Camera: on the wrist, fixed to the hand. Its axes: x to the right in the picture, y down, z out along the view.
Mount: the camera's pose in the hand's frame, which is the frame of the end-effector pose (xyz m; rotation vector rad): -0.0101 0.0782 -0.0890 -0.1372 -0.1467 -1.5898
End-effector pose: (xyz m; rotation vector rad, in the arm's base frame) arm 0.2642 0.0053 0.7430 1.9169 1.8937 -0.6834
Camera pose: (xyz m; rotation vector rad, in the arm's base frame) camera 0.3500 0.0447 0.8153 -0.0995 2.9214 -0.9195
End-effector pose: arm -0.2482 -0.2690 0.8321 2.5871 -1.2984 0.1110
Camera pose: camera -0.3130 -0.2838 0.9307 2.6874 0.9019 -0.4230
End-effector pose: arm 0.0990 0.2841 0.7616 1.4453 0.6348 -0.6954
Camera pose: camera 0.1537 0.3737 0.8176 0.4890 1.6628 -1.8689
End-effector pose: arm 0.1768 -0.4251 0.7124 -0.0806 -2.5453 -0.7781
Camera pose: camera 0.2383 -0.4070 0.8126 -1.7970 1.9664 1.2463
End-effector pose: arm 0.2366 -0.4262 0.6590 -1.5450 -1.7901 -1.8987
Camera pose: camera 0.2427 -0.5255 0.7241 -0.0526 1.8018 1.1641
